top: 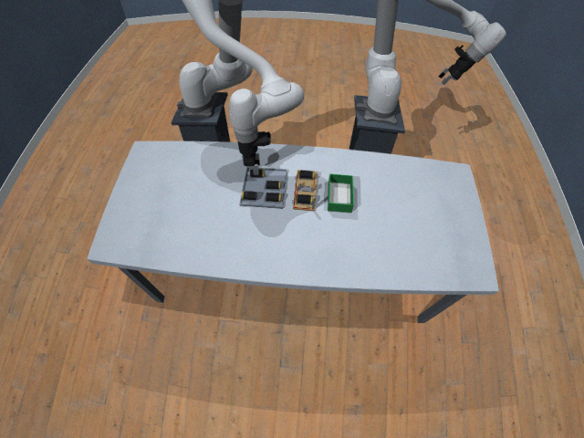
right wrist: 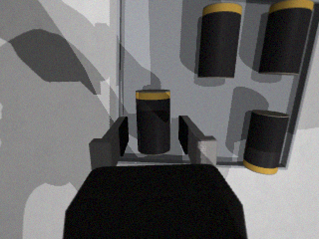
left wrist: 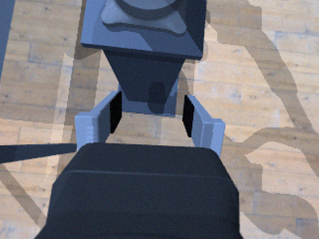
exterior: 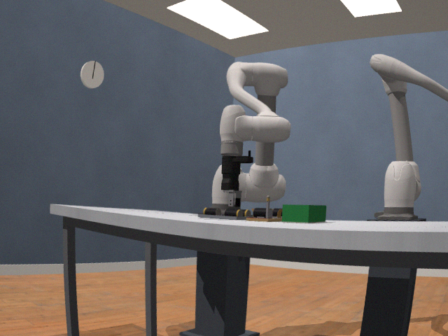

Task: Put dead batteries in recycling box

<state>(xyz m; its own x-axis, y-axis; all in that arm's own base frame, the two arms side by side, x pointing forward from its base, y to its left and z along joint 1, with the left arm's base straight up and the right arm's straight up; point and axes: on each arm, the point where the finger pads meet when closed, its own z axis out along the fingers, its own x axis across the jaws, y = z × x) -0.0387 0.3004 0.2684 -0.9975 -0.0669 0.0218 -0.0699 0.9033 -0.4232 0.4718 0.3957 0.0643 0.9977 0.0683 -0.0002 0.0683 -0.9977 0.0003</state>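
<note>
Right now my right hand is 6 cm short of the grey tray, 6 cm above it and 3 cm to the right of it. The rest, counted from my right hand: green recycling box: 36 cm to the left, 10 cm ahead, 5 cm below.
</note>
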